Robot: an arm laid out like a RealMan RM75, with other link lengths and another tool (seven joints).
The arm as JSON. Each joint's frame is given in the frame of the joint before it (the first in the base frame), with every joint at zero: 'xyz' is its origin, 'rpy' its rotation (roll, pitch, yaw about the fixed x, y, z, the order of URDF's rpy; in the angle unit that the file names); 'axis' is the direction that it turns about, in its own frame. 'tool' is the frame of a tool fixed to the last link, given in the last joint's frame.
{
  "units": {
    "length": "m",
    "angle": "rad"
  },
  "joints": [
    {
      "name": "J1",
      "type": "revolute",
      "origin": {
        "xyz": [
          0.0,
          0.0,
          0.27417
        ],
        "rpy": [
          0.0,
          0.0,
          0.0
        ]
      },
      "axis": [
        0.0,
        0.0,
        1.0
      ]
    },
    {
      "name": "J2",
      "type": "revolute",
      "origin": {
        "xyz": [
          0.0,
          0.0,
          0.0
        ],
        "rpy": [
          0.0,
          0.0,
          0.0
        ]
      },
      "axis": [
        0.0,
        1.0,
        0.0
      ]
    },
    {
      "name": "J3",
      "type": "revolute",
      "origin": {
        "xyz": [
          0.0,
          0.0,
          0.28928
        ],
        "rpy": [
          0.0,
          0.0,
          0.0
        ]
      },
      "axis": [
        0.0,
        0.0,
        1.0
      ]
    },
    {
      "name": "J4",
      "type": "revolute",
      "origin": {
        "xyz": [
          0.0,
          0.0,
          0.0
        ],
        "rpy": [
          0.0,
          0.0,
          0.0
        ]
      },
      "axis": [
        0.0,
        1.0,
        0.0
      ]
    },
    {
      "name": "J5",
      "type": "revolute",
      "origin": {
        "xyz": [
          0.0,
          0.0,
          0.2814
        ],
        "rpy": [
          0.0,
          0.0,
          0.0
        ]
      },
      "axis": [
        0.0,
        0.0,
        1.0
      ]
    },
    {
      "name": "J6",
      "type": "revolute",
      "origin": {
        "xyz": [
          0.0,
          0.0,
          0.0
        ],
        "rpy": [
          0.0,
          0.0,
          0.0
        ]
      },
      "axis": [
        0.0,
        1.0,
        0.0
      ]
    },
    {
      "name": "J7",
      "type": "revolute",
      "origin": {
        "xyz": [
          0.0,
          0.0,
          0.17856
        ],
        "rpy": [
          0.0,
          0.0,
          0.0
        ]
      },
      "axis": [
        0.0,
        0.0,
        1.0
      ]
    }
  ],
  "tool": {
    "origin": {
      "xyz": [
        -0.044,
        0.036,
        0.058
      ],
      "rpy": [
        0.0,
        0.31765,
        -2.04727
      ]
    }
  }
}
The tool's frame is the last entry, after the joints.
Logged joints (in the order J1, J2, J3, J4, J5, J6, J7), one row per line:
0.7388, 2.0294, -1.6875, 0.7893, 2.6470, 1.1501, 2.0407
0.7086, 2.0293, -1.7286, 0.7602, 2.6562, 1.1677, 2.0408
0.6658, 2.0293, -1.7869, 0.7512, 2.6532, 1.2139, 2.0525
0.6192, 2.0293, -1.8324, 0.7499, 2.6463, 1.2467, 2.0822
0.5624, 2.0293, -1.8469, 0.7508, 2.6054, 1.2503, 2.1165
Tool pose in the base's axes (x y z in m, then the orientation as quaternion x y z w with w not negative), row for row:
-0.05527, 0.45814, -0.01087, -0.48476, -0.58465, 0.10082, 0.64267
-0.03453, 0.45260, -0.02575, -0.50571, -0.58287, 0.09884, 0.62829
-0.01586, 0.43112, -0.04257, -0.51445, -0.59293, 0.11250, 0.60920
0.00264, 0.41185, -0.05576, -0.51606, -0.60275, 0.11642, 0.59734
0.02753, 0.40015, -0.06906, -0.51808, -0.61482, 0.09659, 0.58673
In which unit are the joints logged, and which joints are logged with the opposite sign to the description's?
The joints are logged in radians. Opposite sign: J4, J7.
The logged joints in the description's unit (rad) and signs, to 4 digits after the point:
0.7388, 2.0294, -1.6875, -0.7893, 2.6470, 1.1501, -2.0407
0.7086, 2.0293, -1.7286, -0.7602, 2.6562, 1.1677, -2.0408
0.6658, 2.0293, -1.7869, -0.7512, 2.6532, 1.2139, -2.0525
0.6192, 2.0293, -1.8324, -0.7499, 2.6463, 1.2467, -2.0822
0.5624, 2.0293, -1.8469, -0.7508, 2.6054, 1.2503, -2.1165

